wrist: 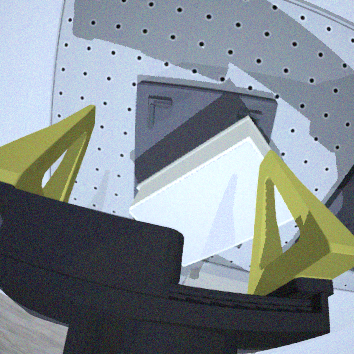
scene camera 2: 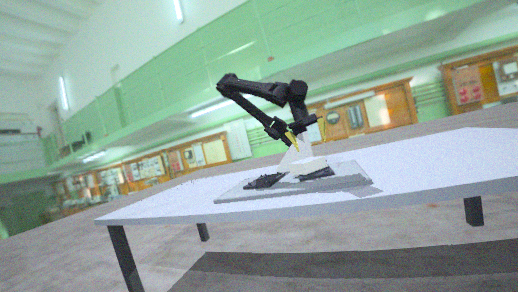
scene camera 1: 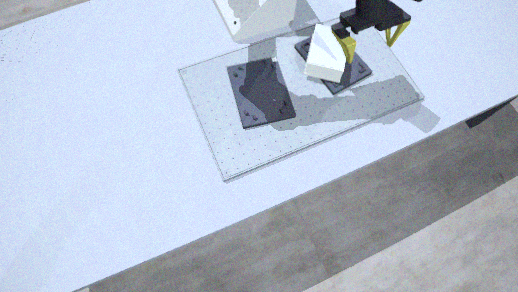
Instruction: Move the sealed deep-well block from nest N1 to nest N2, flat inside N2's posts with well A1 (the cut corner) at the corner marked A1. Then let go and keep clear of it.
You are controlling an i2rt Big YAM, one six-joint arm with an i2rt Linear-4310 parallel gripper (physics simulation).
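Places are measured from the arm's base along level axes (x ahead, y left, z up), in centimetres.
Where they show: gripper, between the fingertips: [wrist: 181, 134] [scene camera 2: 311, 147] [scene camera 1: 369, 53].
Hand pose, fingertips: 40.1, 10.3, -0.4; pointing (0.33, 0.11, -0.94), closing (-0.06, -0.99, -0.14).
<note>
Each offset is from my fingertips to the top centre of the thing, as dx, dy, dz. Level surfaces: height alone.
The white sealed block @[-8.3, -3.5, -5.1] [scene camera 1: 322, 52] [scene camera 2: 307, 166] [wrist: 200, 200] lies turned askew across the dark nest plate with L-shaped corner posts @[-7.7, -1.5, -9.2] [scene camera 1: 351, 79] [scene camera 2: 318, 174] [wrist: 190, 100], overhanging its edge. It does not sit square inside the posts and looks tilted. Its cut corner cannot be made out. The other dark nest plate @[-6.7, -21.9, -8.8] [scene camera 1: 265, 95] [scene camera 2: 265, 181] carries small posts and no block. I cannot read which nest is N1 or N2. My gripper [scene camera 1: 370, 52] [scene camera 2: 311, 145] [wrist: 181, 134] is open and empty above the block's side; one yellow finger overlaps the block's end in the wrist view, the other is off beside it.
Both nests stand on a perforated baseboard [scene camera 1: 215, 125] [scene camera 2: 235, 195] [wrist: 100, 60] on the white table @[dz -12.3] [scene camera 1: 125, 150] [scene camera 2: 165, 205]. A pale wedge-shaped body [scene camera 1: 270, 20] stands behind the board's back edge. The arm's shadow falls across the board.
</note>
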